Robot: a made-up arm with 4 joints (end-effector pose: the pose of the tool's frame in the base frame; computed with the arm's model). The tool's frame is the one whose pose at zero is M. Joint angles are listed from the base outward.
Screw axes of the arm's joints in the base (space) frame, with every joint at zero. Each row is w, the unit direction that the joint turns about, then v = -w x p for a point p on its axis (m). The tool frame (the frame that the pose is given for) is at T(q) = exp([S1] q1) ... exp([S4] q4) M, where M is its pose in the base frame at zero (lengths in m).
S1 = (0, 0, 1, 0.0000, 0.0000, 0.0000)
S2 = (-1, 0, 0, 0.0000, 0.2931, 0.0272)
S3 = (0, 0, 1, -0.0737, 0.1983, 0.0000)
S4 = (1, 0, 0, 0.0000, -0.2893, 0.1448)
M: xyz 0.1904 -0.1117 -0.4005 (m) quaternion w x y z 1 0 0 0
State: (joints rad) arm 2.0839 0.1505 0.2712 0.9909
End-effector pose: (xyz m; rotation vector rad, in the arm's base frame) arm -0.1371 0.1127 -0.3285 0.3635 0.9955 2.1633
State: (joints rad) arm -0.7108 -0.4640 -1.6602 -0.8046
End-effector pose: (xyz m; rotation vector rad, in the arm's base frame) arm -0.5054 -0.0341 -0.5933 0.1129 1.1292 -1.9800
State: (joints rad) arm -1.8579 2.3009 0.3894 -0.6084
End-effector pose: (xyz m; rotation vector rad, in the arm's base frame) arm -0.0734 -0.1891 -0.1828 -1.3274 2.4632 -0.0406
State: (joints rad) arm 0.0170 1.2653 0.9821 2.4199
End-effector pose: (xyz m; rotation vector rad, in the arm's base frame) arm 0.0329 0.1950 -0.4604 1.0472 1.0054 -0.2639
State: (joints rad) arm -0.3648 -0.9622 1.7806 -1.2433
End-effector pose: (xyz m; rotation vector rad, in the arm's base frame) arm -0.0172 0.2833 -0.0718 -0.4778 -1.4978 0.5212
